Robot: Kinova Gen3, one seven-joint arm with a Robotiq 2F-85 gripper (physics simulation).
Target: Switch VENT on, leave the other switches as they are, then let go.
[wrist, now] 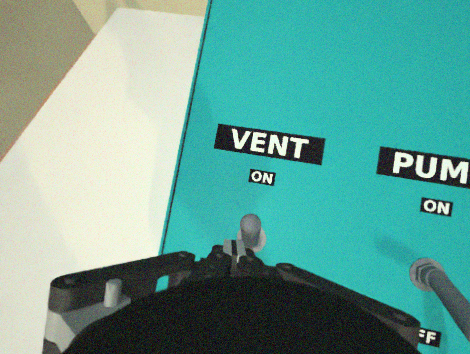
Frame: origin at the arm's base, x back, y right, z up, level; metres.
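Where they show: gripper, fingertip midpoint: [231,253].
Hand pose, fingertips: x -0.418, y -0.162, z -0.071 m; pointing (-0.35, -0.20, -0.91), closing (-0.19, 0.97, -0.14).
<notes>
Things, the pixels of their top centre, and the offset from my fingertips. "spot": a spot on its surface instead. Level surfaces: height alone.
- VENT switch at a spot on its surface: [250,227] spot: dz +0.044, dx -0.013, dy +0.011 m
- teal panel at a spot on its surface: [310,75] spot: dz +0.037, dx -0.138, dy +0.023 m
- VENT label at its top centre: [268,141] dz +0.022, dx -0.083, dy +0.005 m
- PUMP switch at a spot on its surface: [445,292] spot: dz +0.017, dx -0.013, dy +0.126 m
- white surface at its surface level: dz -0.091 m
The VENT switch [250,227] stands on the teal panel [310,75], below the VENT label [270,145] and its ON mark [262,177]. Its grey lever tips up toward the ON mark, and its round base shows just below and to the right of the tip. My gripper [231,253] is shut with nothing between its fingers. The fingertips are at the lower left of the lever's base, close against it in the view; whether they touch cannot be told. The VENT switch's OFF mark is hidden behind the gripper.
The PUMP switch [445,292] stands to the right, its lever pointing down and right toward its partly hidden OFF mark [430,337]. The panel's left edge [186,125] borders a white surface [110,130].
</notes>
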